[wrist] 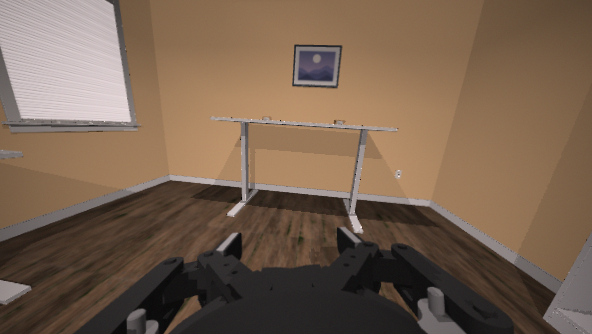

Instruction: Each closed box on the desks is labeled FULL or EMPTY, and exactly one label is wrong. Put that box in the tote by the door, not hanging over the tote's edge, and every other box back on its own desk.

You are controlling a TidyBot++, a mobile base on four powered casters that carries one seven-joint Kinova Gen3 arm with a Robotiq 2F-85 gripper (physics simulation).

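Frame: origin at the arm's base, x right, y ahead, z up, level; millimetres.
Seen in the pictures: gripper, fingertip midpoint: [290, 240].
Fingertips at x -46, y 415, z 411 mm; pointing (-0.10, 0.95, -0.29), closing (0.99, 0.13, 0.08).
Observation:
A point is followed by its place in that frame.
A white desk [305, 124] @[x -53, y 1642, z 537 mm] stands against the far wall in the wrist view. Two small brownish boxes sit on its top, one box [267, 118] @[x -464, y 2067, z 583 mm] left of the middle and another box [339, 122] @[x 262, y 1901, z 581 mm] right of the middle. They are too small and far away for their labels to be read. My gripper [290, 240] @[x -46, y 415, z 411 mm] is open, with no object between its fingers, and is well away from the desk. The tote and the door do not show in this view.
A window [65, 60] @[x -2123, y 1671, z 949 mm] is on the left wall. The edge of another white surface [10, 154] @[x -1380, y 912, z 315 mm] shows at the far left, with a white foot piece [12, 291] @[x -1451, y 810, z -372 mm] below. A white shelf unit's corner [575, 295] @[x 1362, y 984, z -207 mm] shows at lower right. A picture [316, 66] @[x 18, y 2435, z 1223 mm] hangs above the desk.

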